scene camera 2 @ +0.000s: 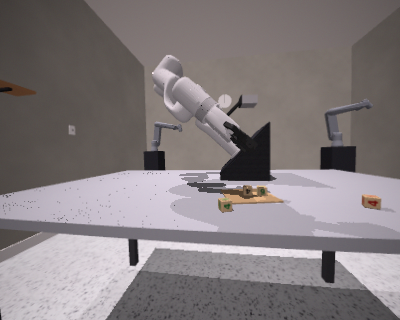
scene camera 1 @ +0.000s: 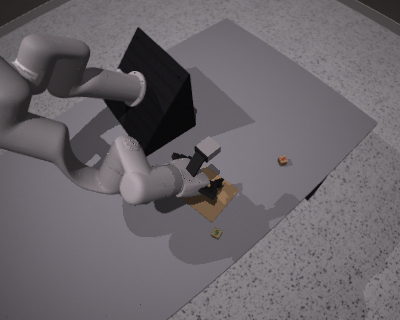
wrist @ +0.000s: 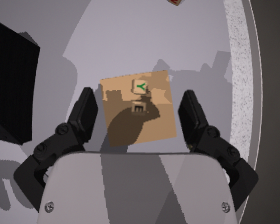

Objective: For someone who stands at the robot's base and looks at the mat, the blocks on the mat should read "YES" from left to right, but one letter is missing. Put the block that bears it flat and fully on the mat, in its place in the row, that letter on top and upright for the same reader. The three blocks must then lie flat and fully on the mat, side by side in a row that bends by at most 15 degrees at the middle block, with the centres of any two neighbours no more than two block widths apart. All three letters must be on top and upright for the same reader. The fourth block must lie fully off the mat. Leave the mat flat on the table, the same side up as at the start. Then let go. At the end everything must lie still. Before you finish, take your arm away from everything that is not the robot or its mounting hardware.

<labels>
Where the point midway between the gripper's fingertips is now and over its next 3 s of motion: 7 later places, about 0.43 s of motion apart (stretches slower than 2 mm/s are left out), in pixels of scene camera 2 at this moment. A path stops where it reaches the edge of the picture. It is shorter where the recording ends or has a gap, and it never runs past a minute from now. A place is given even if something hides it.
My gripper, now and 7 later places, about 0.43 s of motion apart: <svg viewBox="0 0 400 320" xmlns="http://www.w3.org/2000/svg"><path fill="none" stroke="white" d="M250 149L242 149L228 150L243 148L287 145L329 144L361 145L371 145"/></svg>
</labels>
